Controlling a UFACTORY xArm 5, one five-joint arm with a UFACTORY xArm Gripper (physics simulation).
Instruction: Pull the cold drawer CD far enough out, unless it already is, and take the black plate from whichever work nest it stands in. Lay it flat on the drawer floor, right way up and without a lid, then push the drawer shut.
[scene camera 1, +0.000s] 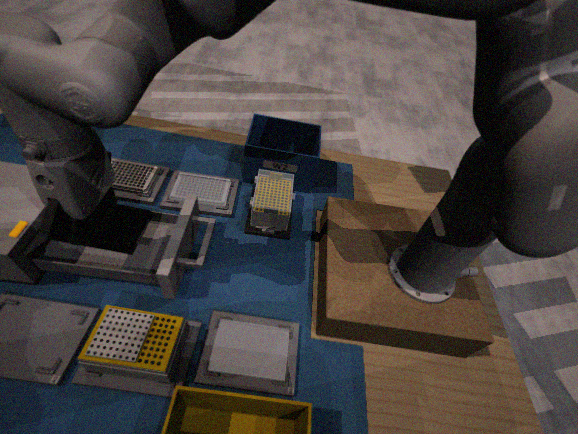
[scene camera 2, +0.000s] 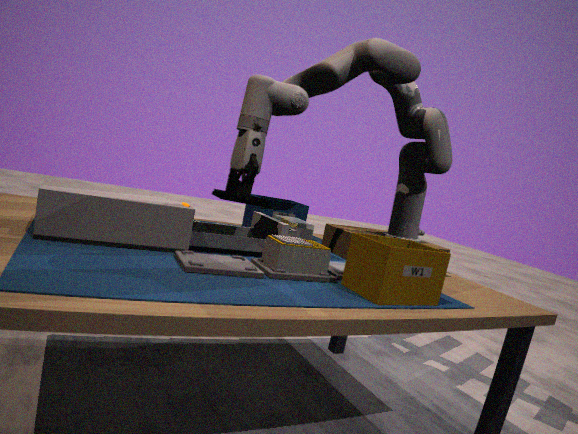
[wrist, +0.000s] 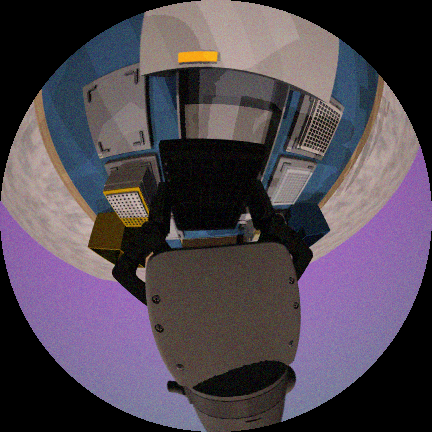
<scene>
I see my gripper (scene camera 1: 94, 221), a black plate (scene camera 1: 114, 227), a yellow-topped tip rack (scene camera 1: 125, 342) and a white plate (scene camera 1: 212, 191).
The black plate is seen too in the wrist view (wrist: 208, 180). The yellow-topped tip rack shows as well in scene camera 2 (scene camera 2: 293, 254) and in the wrist view (wrist: 129, 190). The white plate shows as well in the wrist view (wrist: 292, 179).
</scene>
